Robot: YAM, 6 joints.
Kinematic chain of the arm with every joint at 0, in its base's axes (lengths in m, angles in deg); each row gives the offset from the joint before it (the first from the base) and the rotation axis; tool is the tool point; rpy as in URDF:
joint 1: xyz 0 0 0.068 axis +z
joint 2: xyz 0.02 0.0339 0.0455 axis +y
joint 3: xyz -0.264 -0.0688 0 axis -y
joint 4: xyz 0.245 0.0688 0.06 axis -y
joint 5: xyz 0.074 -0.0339 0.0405 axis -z
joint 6: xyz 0.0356 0 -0.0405 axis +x
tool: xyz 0 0 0 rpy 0 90 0
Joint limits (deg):
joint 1: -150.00..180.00
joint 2: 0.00..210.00
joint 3: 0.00..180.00
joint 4: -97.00..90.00
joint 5: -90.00..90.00
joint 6: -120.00..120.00
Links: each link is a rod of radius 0.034 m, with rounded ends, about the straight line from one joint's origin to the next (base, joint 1, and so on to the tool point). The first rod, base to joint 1, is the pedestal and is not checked.
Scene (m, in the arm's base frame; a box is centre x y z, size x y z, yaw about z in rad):
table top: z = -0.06
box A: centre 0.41 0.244 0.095 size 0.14 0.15 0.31 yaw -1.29
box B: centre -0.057 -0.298 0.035 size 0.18 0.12 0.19 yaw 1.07
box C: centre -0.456 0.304 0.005 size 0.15 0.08 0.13 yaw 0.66
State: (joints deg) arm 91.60 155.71 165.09 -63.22 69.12 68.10
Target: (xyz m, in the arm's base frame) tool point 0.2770 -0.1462 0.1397
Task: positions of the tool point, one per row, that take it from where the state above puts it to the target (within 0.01 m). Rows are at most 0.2 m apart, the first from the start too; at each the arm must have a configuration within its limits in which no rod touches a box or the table.
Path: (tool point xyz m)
1: 0.1047 0.4682 0.3750
2: 0.1556 0.3528 0.4762
3: 0.1594 0.2180 0.5480
4: 0.2364 0.2220 0.5043
5: 0.3097 0.1937 0.4480
6: 0.3652 0.1367 0.3834
7: 0.3920 0.0605 0.3153
8: 0.3845 -0.0214 0.2487
9: 0.3437 -0.0945 0.1887
10: 0.2770 -0.1462 0.1397

